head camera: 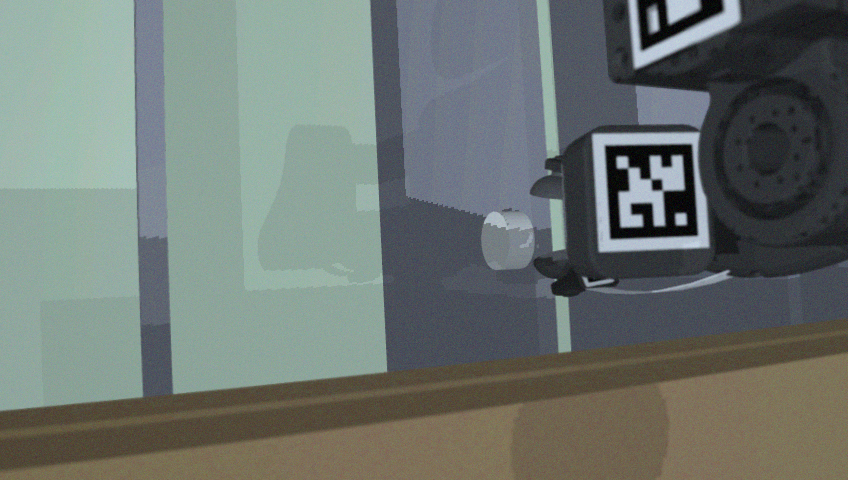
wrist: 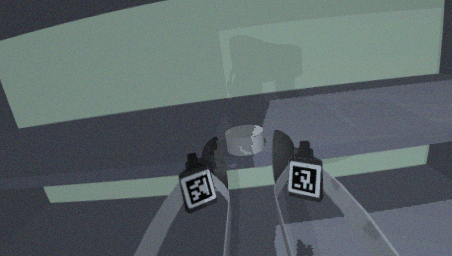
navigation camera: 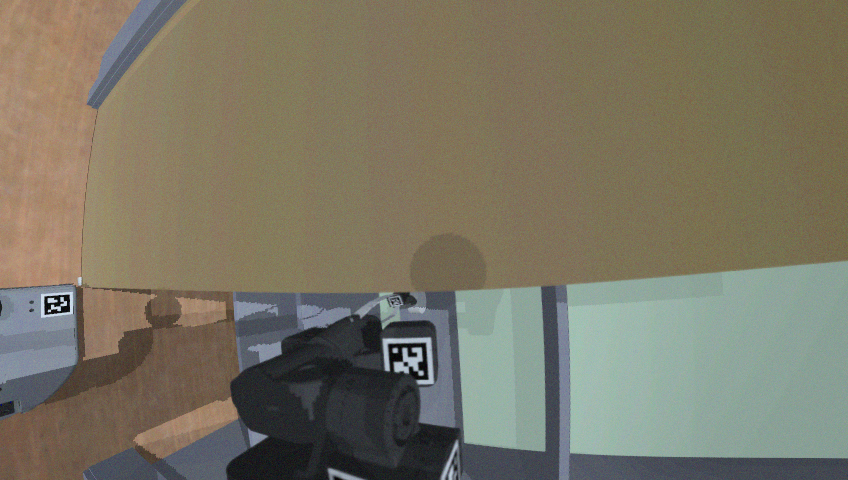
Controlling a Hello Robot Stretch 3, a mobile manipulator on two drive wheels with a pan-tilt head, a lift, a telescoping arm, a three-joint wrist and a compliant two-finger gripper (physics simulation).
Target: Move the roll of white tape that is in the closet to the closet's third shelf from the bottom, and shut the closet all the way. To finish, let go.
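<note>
The navigation camera shows the gripper (navigation camera: 409, 313). A roll of white tape (head camera: 507, 238) is visible too, and the wrist view also has the roll of white tape (wrist: 244, 140). The scene further includes a grey closet frame (head camera: 460, 130), which can be seen again as the frame (wrist: 340, 120) and as the frame (navigation camera: 441, 404).
</note>
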